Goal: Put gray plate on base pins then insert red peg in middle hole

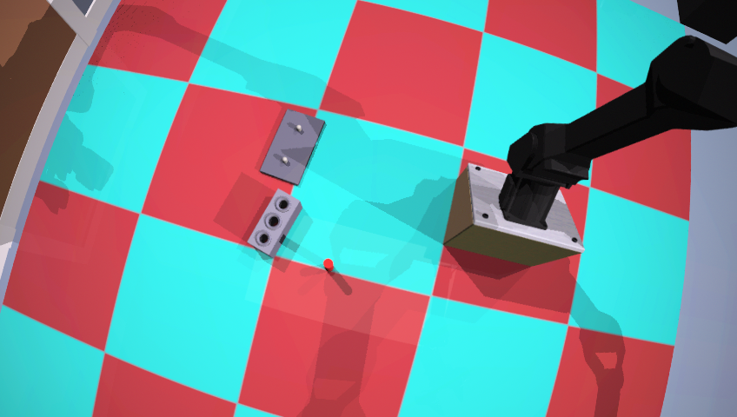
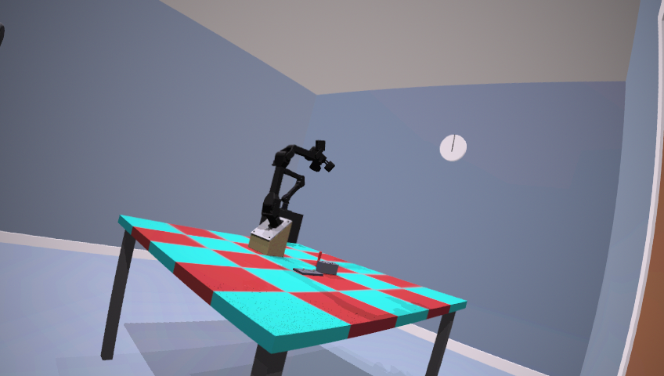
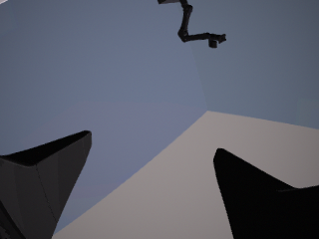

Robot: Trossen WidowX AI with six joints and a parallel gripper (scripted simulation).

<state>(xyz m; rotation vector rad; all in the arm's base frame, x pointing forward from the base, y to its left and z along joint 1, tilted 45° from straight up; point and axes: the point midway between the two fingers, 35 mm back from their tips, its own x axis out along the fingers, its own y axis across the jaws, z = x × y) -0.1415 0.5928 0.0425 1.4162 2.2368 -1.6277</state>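
The gray plate lies 510 mm ahead of my gripper tip, 340 mm to the right of it and 570 mm below it. Round my gripper tip: dark base 530 mm ahead, 480 mm to the right, 600 mm below; then red peg 420 mm ahead, 300 mm to the right, 570 mm below.
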